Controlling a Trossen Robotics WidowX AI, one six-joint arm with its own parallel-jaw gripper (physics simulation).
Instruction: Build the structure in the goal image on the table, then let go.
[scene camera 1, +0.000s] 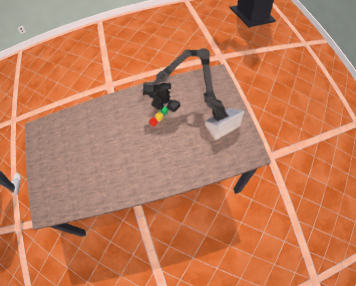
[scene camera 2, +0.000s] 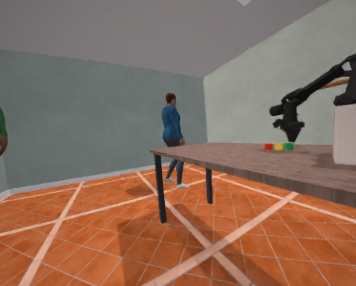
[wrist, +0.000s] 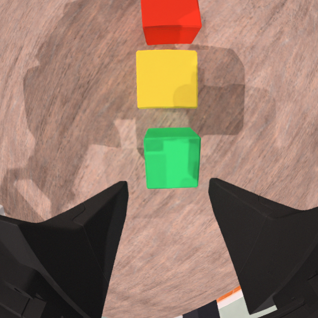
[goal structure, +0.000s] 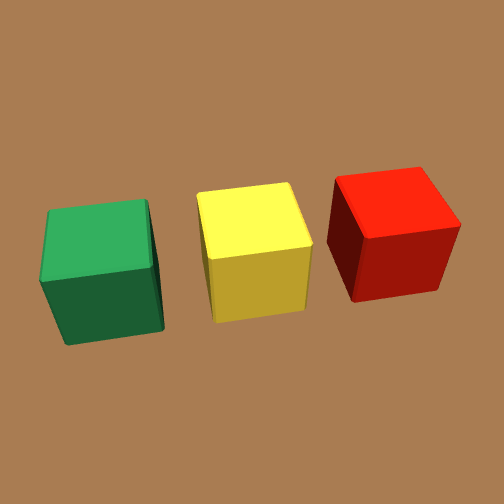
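Where they show: gripper, between the fingertips: (scene camera 1: 165, 107) (scene camera 2: 291, 142); arm's base, origin of its link: (scene camera 1: 221, 117).
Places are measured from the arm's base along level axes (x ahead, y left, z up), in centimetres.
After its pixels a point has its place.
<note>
A red cube (scene camera 1: 153, 122) {x 33.3, y -17.3, z -8.4 cm} (scene camera 2: 268, 147) {x 32.6, y -17.1, z -10.2 cm} (wrist: 171, 19), a yellow cube (scene camera 1: 159, 116) {x 28.8, y -19.5, z -8.4 cm} (scene camera 2: 279, 147) {x 27.8, y -19.1, z -10.3 cm} (wrist: 167, 79) and a green cube (scene camera 1: 165, 110) {x 24.2, y -21.7, z -8.4 cm} (scene camera 2: 289, 146) {x 23.8, y -21.4, z -9.9 cm} (wrist: 172, 161) lie in a row on the table (scene camera 1: 100, 165) {x 70.8, y -6.9, z -11.7 cm} (scene camera 2: 225, 155) {x 43.5, y 8.0, z -11.6 cm}, with small gaps between them in the wrist view. The yellow cube is in the middle. My gripper (wrist: 168, 186) (scene camera 2: 293, 140) {x 23.3, y -23.2, z -7.8 cm} is open, its fingertips apart on either side of the green cube's near end, with a gap to it on each side. In scene camera 1 the arm hides the fingertips.
The arm's pale base block (scene camera 1: 225, 125) {x 0.8, y 5.3, z 0.8 cm} (scene camera 2: 345, 134) {x 3.8, y 5.7, z -2.9 cm} stands at the right end of the table. A person in blue (scene camera 2: 171, 122) stands beyond the table. A dark pedestal (scene camera 1: 254, 12) stands on the floor behind the table.
</note>
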